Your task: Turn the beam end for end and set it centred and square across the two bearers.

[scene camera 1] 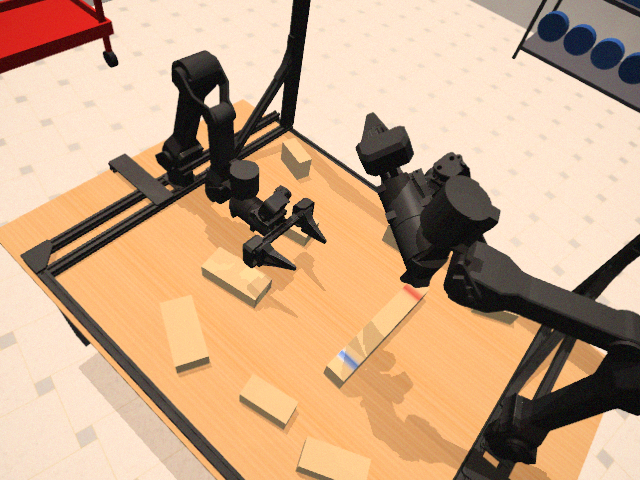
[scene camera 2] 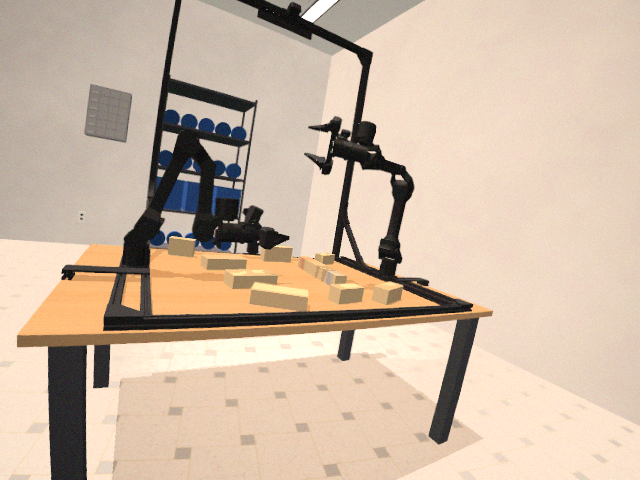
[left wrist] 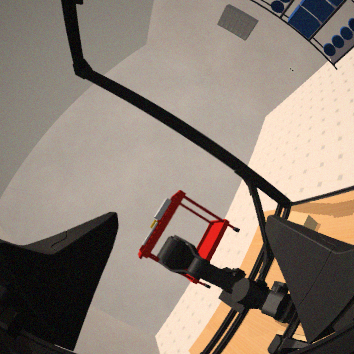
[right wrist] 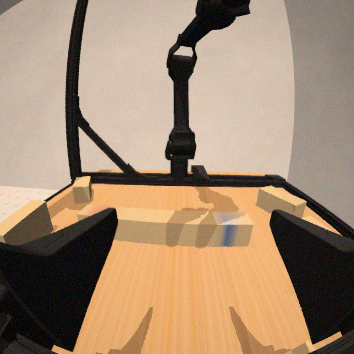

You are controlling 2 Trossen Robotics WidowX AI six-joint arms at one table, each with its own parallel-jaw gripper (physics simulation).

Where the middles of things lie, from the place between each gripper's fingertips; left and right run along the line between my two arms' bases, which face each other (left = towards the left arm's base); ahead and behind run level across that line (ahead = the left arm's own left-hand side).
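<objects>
The beam (scene camera 1: 357,351) is there in my scene, and I find it 180 mm to the left of my right hand, 40 mm behind it and 120 mm below it. My left gripper is in sight too: it is 10 mm past the beam, 140 mm to the right of it and 440 mm above it.
</objects>
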